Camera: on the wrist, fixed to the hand. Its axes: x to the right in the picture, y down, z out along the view.
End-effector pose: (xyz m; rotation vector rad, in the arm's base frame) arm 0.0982 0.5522 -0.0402 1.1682 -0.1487 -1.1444
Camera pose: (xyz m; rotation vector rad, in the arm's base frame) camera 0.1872 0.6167 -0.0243 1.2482 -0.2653 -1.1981
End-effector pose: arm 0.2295 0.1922 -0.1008 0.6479 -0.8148 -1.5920
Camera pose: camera 0.3405 0.1874 -0.1041 0.6991 -0.9663 -1.5884
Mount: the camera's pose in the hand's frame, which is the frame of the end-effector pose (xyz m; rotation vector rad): -0.0144 0.0641 -0.0896 0.1279 -0.0624 -0.0138
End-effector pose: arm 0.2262 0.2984 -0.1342 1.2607 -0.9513 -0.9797
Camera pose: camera 0.3107 0.3427 -0.0773 1.3512 -1.0690 -0.9864
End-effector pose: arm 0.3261 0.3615 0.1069 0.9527 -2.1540 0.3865
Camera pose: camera 0.3310 0.4595 0.1589 1.0629 -2.1990 0.4988
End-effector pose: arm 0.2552 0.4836 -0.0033 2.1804 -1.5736 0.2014
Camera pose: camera 0.2029 0.5184 0.0883 2.3151 -1.6196 0.2379
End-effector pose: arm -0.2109 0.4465 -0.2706 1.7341 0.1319 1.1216
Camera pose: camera -0.3096 0.4696 -0.2251 1.8769 0.1802 1.0675
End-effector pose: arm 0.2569 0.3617 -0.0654 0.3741 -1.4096 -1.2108
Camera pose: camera 0.3652 0.3601 -0.0406 0.4384 -1.5452 -1.1551
